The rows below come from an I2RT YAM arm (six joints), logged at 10 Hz.
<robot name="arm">
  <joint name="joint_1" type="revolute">
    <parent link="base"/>
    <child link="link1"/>
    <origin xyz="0 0 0.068"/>
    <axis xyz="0 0 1"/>
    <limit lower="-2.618" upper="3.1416"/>
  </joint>
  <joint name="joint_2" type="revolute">
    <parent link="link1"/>
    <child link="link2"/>
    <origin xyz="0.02 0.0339 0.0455"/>
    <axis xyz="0 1 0"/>
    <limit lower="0" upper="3.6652"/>
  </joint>
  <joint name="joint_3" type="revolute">
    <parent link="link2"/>
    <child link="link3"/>
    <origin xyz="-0.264 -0.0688 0"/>
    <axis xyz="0 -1 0"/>
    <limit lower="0" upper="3.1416"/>
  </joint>
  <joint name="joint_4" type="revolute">
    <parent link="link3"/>
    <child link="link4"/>
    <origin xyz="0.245 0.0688 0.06"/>
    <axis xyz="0 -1 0"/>
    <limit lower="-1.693" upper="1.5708"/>
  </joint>
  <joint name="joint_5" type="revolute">
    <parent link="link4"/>
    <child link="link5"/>
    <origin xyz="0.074 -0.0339 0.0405"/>
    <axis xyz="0 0 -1"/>
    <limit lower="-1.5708" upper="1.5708"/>
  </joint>
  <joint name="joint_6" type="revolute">
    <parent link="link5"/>
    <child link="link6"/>
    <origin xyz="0.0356 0 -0.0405"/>
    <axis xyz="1 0 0"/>
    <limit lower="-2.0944" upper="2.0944"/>
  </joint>
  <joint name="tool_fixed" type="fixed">
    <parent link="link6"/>
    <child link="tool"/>
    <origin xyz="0 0 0" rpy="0 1.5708 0"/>
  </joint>
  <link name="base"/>
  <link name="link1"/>
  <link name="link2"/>
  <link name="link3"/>
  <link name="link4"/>
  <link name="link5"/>
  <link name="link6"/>
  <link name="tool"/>
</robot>
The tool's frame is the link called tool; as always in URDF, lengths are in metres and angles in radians.
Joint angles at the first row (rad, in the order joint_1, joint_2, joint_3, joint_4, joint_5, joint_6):
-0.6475 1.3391 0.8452 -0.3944 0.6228 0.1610
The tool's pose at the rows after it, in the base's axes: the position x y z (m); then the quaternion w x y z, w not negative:
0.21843 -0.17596 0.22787 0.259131 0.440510 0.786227 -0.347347
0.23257 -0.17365 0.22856 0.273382 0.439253 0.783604 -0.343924
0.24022 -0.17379 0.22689 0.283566 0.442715 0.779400 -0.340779
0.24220 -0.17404 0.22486 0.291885 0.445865 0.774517 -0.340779
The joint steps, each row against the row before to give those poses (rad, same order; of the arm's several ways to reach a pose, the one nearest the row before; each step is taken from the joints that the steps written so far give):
0.0430 0.0414 0.0307 0.0261 -0.0046 0.0246
0.0354 0.0368 0.0291 0.0185 0.0107 0.0276
0.0138 0.0246 0.0108 0.0245 0.0031 0.0200
0.0031 0.0062 -0.0076 0.0291 0.0031 0.0076

